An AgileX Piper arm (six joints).
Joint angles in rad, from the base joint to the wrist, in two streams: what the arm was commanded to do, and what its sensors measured. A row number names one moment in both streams.
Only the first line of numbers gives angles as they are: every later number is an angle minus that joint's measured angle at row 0.
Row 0, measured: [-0.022 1.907 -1.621 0.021 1.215 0.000]
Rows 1 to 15, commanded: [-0.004 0.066 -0.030 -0.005 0.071 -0.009]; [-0.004 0.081 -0.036 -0.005 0.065 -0.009]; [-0.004 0.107 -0.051 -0.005 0.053 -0.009]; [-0.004 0.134 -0.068 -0.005 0.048 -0.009]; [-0.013 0.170 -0.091 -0.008 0.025 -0.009]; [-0.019 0.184 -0.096 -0.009 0.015 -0.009]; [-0.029 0.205 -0.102 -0.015 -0.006 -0.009]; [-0.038 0.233 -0.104 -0.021 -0.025 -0.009]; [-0.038 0.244 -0.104 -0.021 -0.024 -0.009]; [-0.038 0.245 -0.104 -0.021 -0.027 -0.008]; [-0.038 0.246 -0.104 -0.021 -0.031 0.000]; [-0.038 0.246 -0.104 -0.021 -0.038 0.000]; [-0.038 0.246 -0.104 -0.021 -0.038 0.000]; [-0.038 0.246 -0.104 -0.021 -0.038 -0.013]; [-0.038 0.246 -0.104 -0.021 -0.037 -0.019]
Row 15, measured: [-0.035 0.244 -0.102 -0.013 -0.036 -0.006]
